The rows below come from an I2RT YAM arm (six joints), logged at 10 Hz.
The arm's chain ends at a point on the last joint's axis. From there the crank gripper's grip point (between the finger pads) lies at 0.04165 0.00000 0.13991 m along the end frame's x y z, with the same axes.
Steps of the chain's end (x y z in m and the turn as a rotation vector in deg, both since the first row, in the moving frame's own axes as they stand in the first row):
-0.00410 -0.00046 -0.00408 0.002 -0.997 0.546
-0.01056 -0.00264 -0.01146 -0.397 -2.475 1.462
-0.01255 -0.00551 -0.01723 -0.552 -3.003 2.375
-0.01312 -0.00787 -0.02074 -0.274 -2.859 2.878
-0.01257 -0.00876 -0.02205 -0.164 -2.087 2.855
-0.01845 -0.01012 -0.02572 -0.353 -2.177 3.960
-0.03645 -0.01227 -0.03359 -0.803 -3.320 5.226
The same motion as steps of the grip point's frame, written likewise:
-0.00654 -0.00008 -0.00338 0.002 -0.997 0.546
-0.01667 -0.00068 -0.00980 -0.397 -2.475 1.462
-0.02000 -0.00258 -0.01526 -0.552 -3.003 2.375
-0.02022 -0.00528 -0.01884 -0.274 -2.859 2.878
-0.01775 -0.00641 -0.02063 -0.164 -2.087 2.855
-0.02392 -0.00656 -0.02425 -0.353 -2.177 3.960
-0.04487 -0.00687 -0.03146 -0.803 -3.320 5.226

